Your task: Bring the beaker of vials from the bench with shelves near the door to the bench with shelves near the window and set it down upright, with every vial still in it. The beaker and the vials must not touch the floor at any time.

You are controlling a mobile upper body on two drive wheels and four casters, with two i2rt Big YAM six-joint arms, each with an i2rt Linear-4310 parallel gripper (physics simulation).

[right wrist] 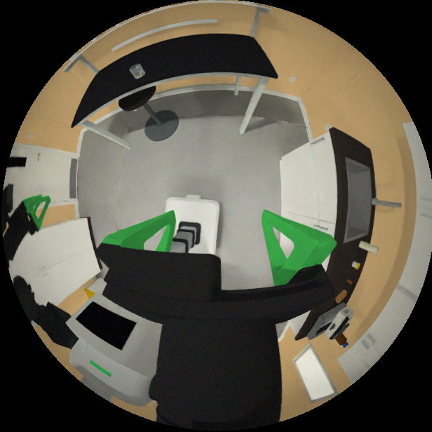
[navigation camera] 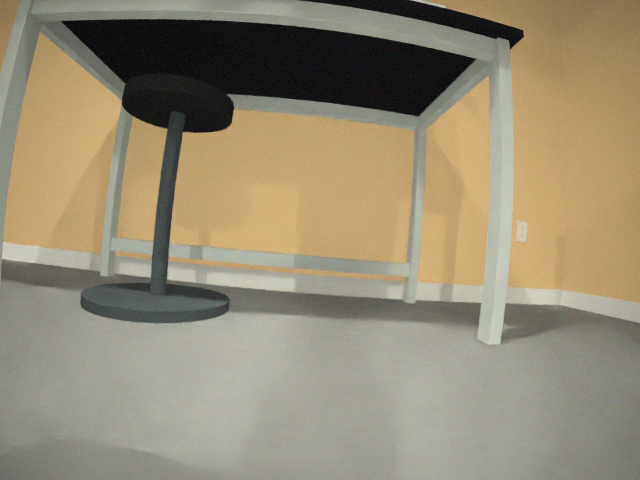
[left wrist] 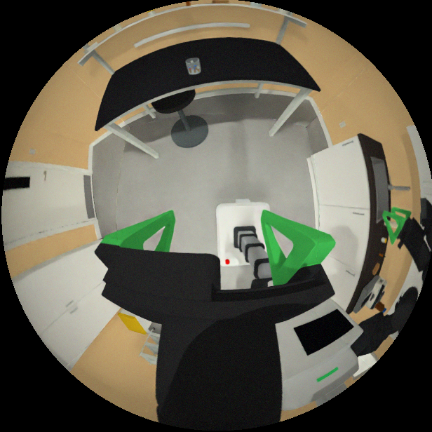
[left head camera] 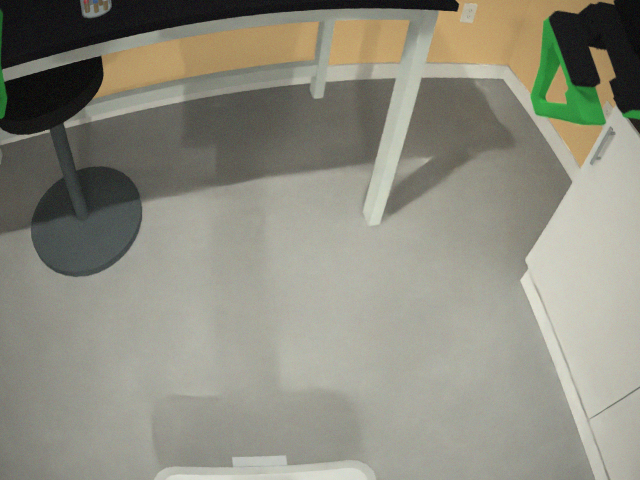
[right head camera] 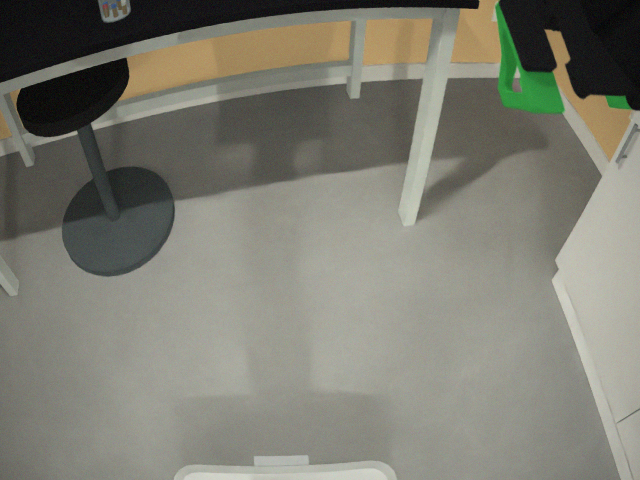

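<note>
A clear beaker [left head camera: 95, 7] [right head camera: 114, 9] [left wrist: 193, 66] [right wrist: 137, 71] with several vials stands upright on the black-topped bench [left head camera: 258, 6] [right head camera: 258, 6] [left wrist: 240, 60] [right wrist: 200, 52] [navigation camera: 310, 56], left of its middle and near its front edge. A door [left wrist: 55, 190] shows at the left of the left wrist view. My left gripper [left wrist: 217, 214] is open and empty, well away from the beaker. My right gripper [right wrist: 218, 214] [right head camera: 581, 103] is also open and empty, away from the bench. The bench near the window cannot be made out.
A round black stool [left head camera: 85, 222] [right head camera: 118, 222] [left wrist: 190, 131] [right wrist: 161, 125] [navigation camera: 178, 103] stands at the bench front below the beaker. White cabinets [left head camera: 594, 268] [right head camera: 604, 248] [left wrist: 340, 175] [right wrist: 310, 175] run along the right, under a dark counter with a sink [right wrist: 357, 200].
</note>
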